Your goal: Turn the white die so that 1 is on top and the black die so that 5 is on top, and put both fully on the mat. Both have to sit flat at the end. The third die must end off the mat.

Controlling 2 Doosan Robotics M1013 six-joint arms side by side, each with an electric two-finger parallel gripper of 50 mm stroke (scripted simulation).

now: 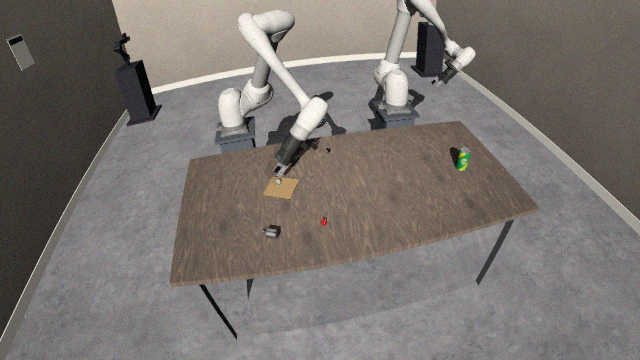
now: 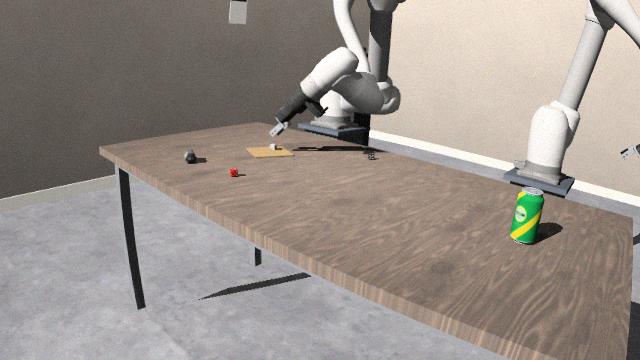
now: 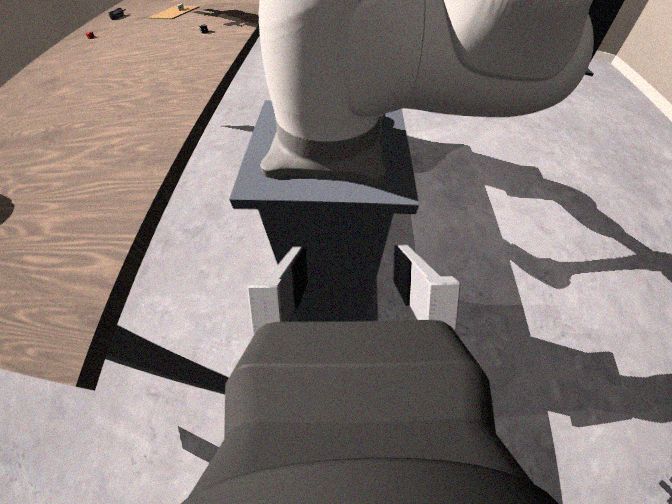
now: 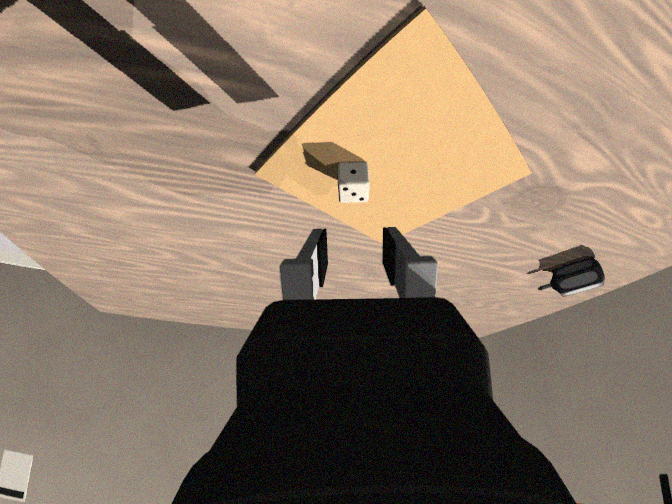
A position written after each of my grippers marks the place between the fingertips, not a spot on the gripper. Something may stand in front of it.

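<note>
Visible: a tan mat (image 4: 413, 110); my right gripper (image 4: 354, 246); my left gripper (image 3: 350, 264).
</note>
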